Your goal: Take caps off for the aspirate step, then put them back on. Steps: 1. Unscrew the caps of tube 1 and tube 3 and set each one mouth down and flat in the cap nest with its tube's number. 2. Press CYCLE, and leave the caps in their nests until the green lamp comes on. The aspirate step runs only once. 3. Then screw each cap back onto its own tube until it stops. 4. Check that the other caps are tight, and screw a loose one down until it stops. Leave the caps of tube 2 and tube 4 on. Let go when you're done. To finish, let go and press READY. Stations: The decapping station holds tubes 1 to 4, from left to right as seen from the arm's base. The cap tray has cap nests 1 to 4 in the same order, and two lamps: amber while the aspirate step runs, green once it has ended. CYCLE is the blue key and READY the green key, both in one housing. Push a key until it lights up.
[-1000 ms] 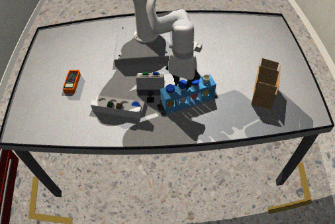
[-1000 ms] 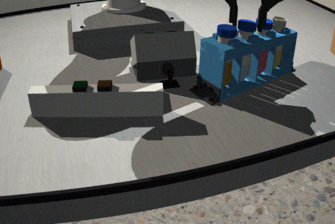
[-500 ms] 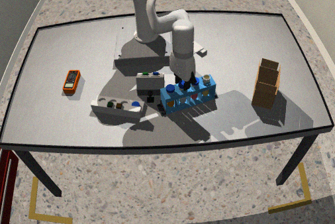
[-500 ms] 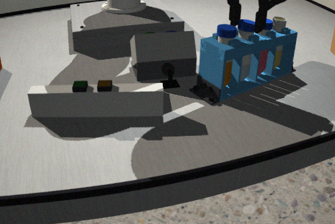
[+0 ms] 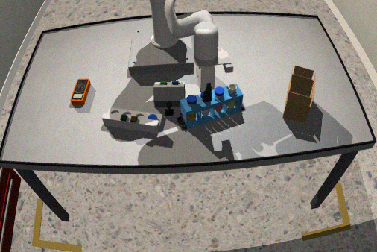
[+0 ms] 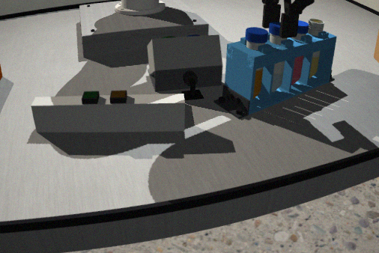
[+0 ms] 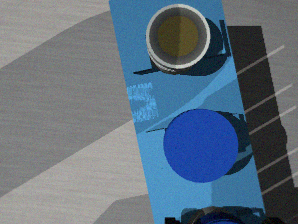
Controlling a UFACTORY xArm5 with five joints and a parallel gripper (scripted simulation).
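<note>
Now: hand 2 cm past the blue cap, 5 cm to the right of it and 2 cm above it. The rest, counted from my hand: blue key: 12 cm behind, 11 cm to the right, 6 cm below; green key: 12 cm behind, 15 cm to the right, 6 cm below; grey key housing: 10 cm behind, 13 cm to the right, 8 cm below.
</note>
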